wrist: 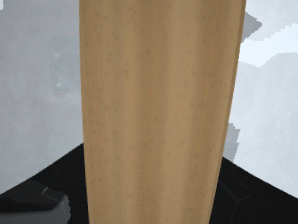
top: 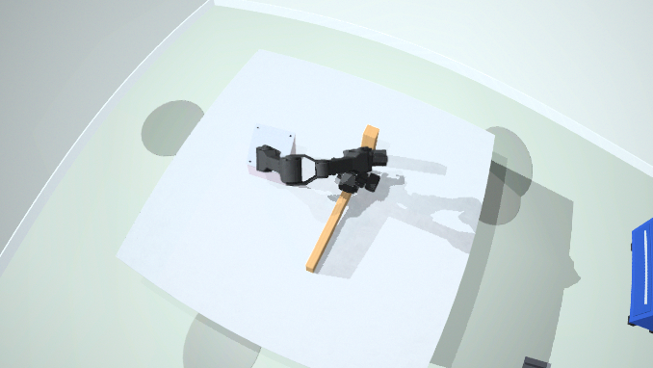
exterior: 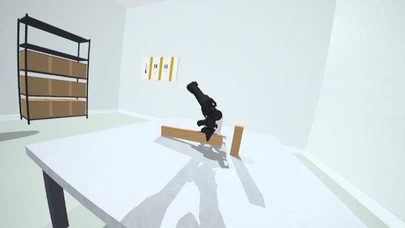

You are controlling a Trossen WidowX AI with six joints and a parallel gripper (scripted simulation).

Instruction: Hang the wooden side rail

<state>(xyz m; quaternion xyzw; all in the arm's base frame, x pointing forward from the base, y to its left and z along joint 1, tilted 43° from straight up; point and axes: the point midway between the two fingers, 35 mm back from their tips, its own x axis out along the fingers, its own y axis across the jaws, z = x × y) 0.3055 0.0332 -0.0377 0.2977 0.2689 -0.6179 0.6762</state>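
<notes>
The wooden headboard post is 17 cm to the left of my gripper tip and 4 cm above it.
</notes>
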